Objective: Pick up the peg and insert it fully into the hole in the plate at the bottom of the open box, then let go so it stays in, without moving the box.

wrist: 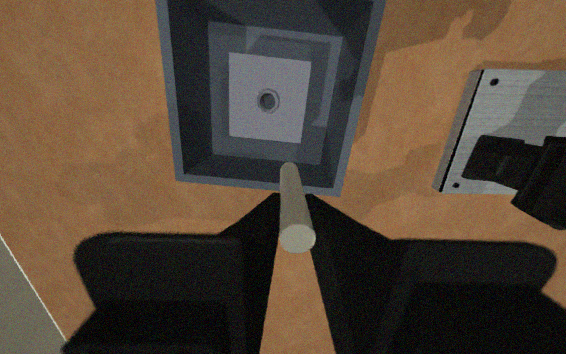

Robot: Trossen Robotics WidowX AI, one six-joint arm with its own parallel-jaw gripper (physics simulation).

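Places are measured from the arm's base along level axes (x ahead, y left, z up), in millimetres.
Pixels of known places: gripper, between the fingertips: (291,200); arm's base, origin of its link: (490,159).
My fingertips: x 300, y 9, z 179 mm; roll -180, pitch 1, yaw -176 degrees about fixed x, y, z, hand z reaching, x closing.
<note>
For each thing: its top centre in the pictures, then the offset to it from my fingertips. Level surfaces: height alone.
- pale grey-green round peg, centre of its top: (295,239) dx +0, dy -3, dz +36 mm
- open dark blue-grey box, centre of its top: (264,100) dx +31, dy -51, dz -103 mm
- light square plate, centre of its top: (267,101) dx +31, dy -51, dz -140 mm
- brown table top, height of its surface: dz -201 mm
The gripper (295,202) is shut on a pale grey-green round peg (294,200), which stands between the two black fingertips in the lower middle of the wrist view. The peg's near end faces the camera and its far end points down toward the box's near wall. The open dark blue-grey box (171,100) is at the top centre. A light square plate (245,120) lies on its floor, with a round hole (268,100) at its middle. The peg's far end shows below the hole in the picture, apart from it and overlapping the near wall.
A brushed metal base plate (480,120) with black arm parts (537,172) on it is at the right. The brown table top (90,125) surrounds the box. A table edge (32,285) shows at the lower left, with grey floor (17,310) beyond.
</note>
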